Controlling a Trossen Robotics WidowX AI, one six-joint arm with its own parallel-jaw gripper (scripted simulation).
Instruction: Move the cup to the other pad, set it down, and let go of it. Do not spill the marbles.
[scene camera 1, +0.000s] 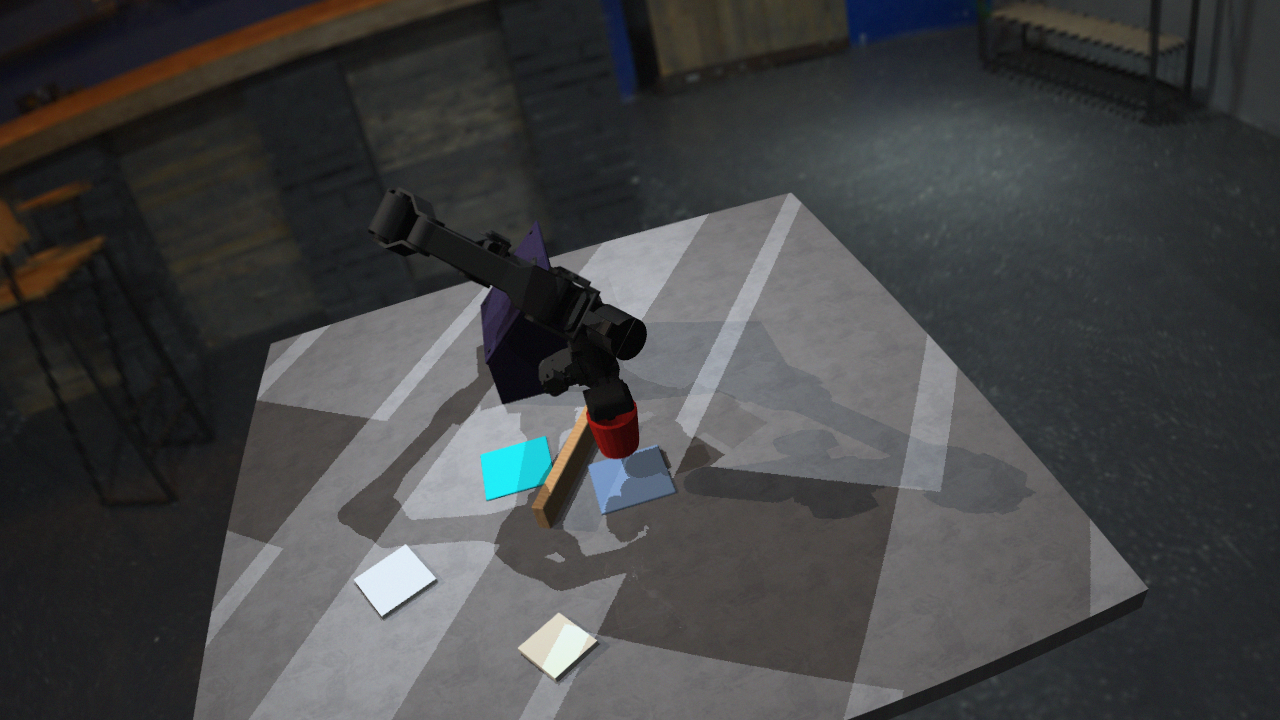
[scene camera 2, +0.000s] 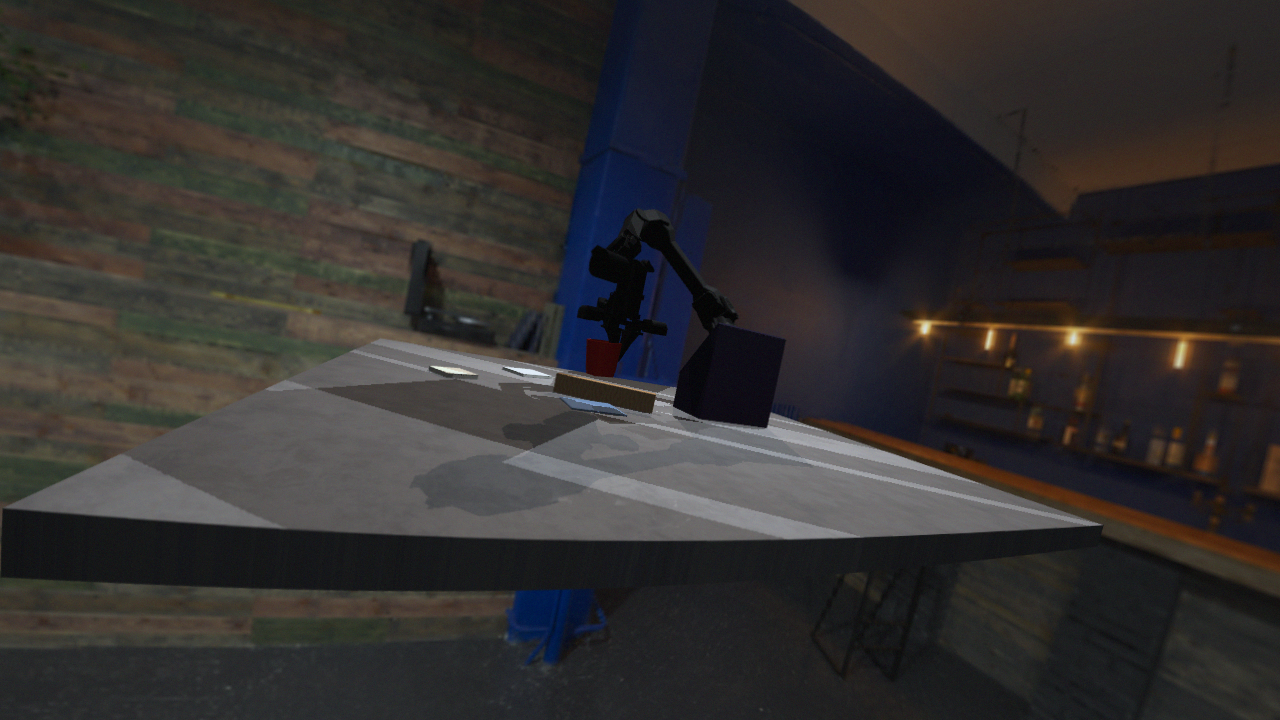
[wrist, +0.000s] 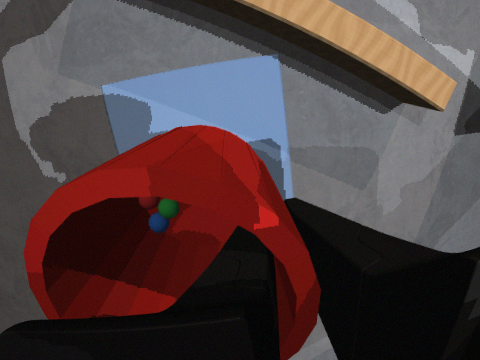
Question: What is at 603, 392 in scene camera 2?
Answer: A wooden bar.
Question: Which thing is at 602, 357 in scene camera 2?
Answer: A red cup.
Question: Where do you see a cyan pad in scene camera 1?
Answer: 524, 466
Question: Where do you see my gripper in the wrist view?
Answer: At 274, 213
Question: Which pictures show my gripper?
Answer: Scene camera 1, scene camera 2 and the wrist view: all of them.
